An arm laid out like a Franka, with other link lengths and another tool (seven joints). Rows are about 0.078 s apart.
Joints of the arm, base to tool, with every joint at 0 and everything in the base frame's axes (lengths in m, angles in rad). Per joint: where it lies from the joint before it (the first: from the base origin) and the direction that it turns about. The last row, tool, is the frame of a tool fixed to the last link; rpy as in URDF.
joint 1: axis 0 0 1 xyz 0.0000 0.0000 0.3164
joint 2: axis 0 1 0 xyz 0.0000 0.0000 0.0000
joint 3: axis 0 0 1 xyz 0.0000 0.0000 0.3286
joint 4: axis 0 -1 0 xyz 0.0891 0.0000 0.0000
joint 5: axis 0 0 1 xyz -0.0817 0.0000 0.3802
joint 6: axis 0 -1 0 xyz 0.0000 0.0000 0.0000
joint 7: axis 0 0 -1 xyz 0.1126 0.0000 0.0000
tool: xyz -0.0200 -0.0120 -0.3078 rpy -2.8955 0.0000 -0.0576
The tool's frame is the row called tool.
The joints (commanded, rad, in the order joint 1, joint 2, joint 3, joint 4, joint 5, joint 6, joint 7), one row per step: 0.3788, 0.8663, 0.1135, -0.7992, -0.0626, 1.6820, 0.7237; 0.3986, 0.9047, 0.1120, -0.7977, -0.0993, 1.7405, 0.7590; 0.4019, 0.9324, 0.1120, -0.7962, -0.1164, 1.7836, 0.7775; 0.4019, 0.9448, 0.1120, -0.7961, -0.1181, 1.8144, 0.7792; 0.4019, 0.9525, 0.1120, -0.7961, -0.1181, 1.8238, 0.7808; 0.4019, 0.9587, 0.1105, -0.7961, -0.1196, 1.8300, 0.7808; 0.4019, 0.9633, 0.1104, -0.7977, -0.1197, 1.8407, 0.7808; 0.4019, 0.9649, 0.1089, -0.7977, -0.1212, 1.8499, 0.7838; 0.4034, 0.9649, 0.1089, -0.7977, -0.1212, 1.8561, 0.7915
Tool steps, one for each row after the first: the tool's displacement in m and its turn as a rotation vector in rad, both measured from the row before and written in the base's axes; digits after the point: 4 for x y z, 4 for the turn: 0.0100, 0.0109, -0.0243, -0.0202, -0.0342, -0.0129; 0.0092, 0.0032, -0.0171, -0.0041, -0.0217, -0.0121; 0.0066, 0.0033, -0.0067, 0.0082, -0.0167, -0.0006; 0.0013, 0.0009, -0.0052, 0.0015, -0.0012, -0.0014; 0.0013, -0.0007, -0.0044, -0.0020, -0.0009, -0.0004; 0.0017, 0.0010, -0.0034, 0.0023, -0.0039, 0.0004; 0.0027, 0.0001, -0.0003, 0.0015, -0.0078, -0.0033; 0.0010, 0.0022, 0.0007, 0.0036, -0.0053, -0.0060
